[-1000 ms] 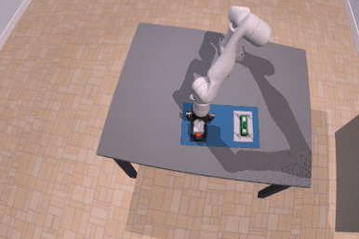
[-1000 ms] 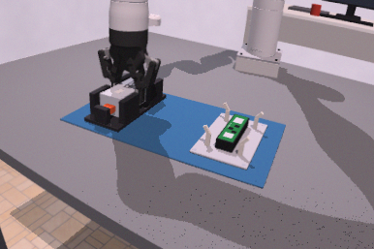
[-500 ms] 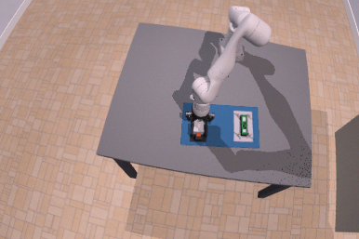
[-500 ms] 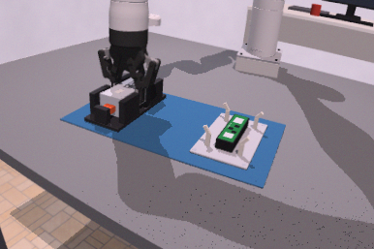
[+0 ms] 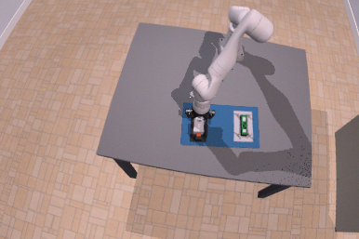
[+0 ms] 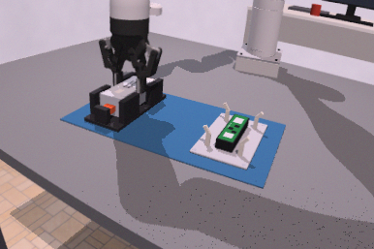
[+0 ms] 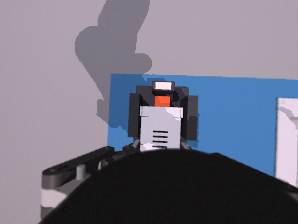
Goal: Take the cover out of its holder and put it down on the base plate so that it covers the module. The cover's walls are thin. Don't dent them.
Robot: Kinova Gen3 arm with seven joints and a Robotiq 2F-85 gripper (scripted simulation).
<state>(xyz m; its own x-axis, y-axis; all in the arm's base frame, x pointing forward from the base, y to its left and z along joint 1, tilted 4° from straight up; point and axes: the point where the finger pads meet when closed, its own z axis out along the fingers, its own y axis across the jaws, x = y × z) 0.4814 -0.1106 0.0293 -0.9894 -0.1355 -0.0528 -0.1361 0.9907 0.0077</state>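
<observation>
My hand is 20 mm above the light grey cover and 10 mm short of it.
</observation>
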